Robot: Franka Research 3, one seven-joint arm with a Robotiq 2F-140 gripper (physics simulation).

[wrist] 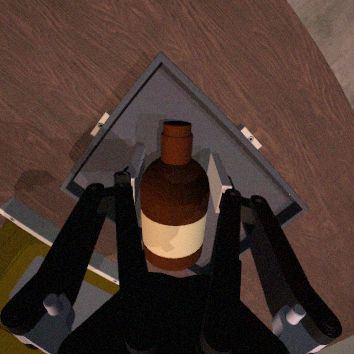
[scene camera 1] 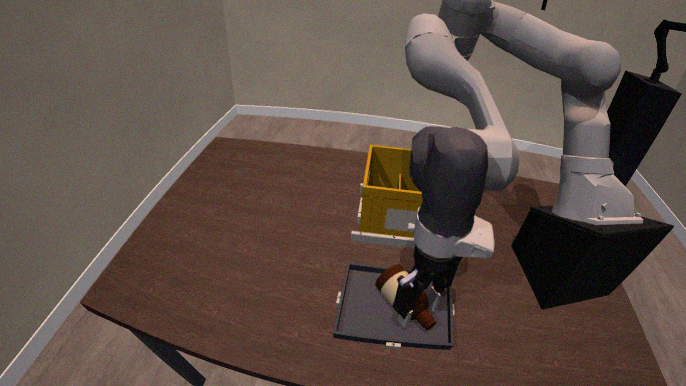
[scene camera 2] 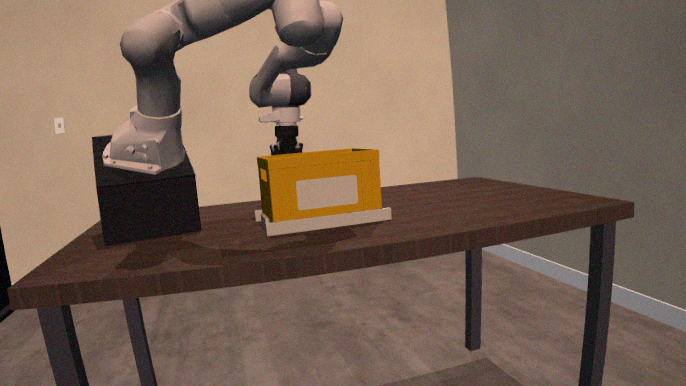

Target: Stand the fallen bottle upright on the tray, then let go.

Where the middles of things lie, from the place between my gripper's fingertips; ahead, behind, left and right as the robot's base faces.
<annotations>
My hand is 30 mm short of the brown bottle (scene camera 1: 387,284), 30 mm to the left of it and 10 mm below it.
</annotations>
